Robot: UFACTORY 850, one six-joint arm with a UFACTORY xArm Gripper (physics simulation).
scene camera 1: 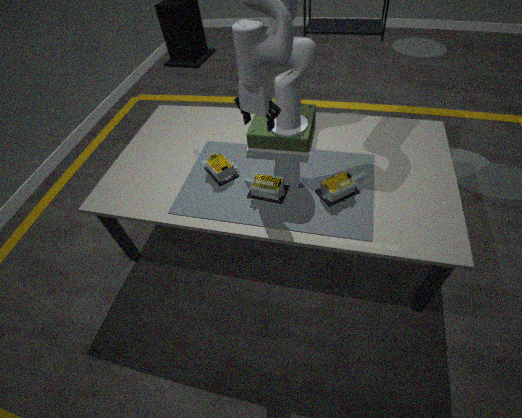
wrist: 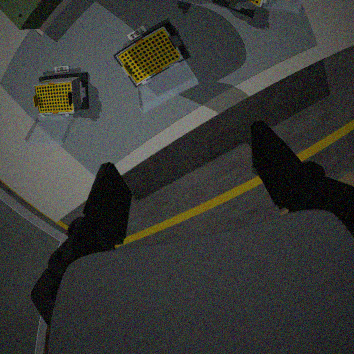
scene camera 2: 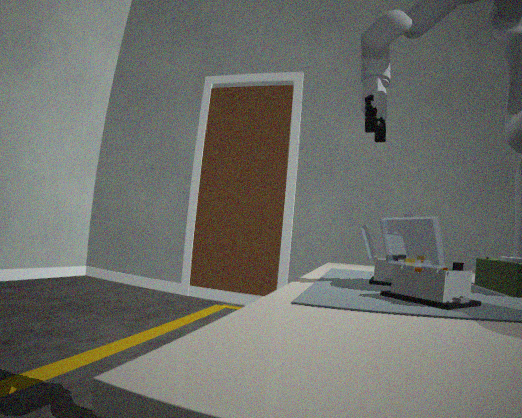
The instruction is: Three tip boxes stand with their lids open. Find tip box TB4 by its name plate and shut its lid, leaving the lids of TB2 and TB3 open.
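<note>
Three white tip boxes with yellow racks stand on the grey-blue mat, lids open: left (scene camera 1: 220, 169) (wrist: 54, 97), middle (scene camera 1: 267, 187) (wrist: 149, 55) and right (scene camera 1: 338, 187) (scene camera 2: 425, 285). The right box is cut off at the wrist view's top edge. Clear lids stick out beside the left box's rack and the middle box's rack in the wrist view; the right box's lid (scene camera 2: 430, 240) stands up in scene camera 2. Small name plates are too blurred to read, so I cannot tell which box is TB4. My gripper (scene camera 1: 258, 125) (scene camera 2: 375, 135) (wrist: 184, 159) is open and empty, high above the table, clear of all boxes.
The mat (scene camera 1: 335, 225) (scene camera 2: 330, 300) (wrist: 107, 145) lies on the pale table (scene camera 1: 425, 215) (scene camera 2: 300, 360). The arm's green base block (scene camera 1: 280, 142) (scene camera 2: 500, 275) is at the back. A dark stand (scene camera 1: 182, 35) is behind the table on the floor.
</note>
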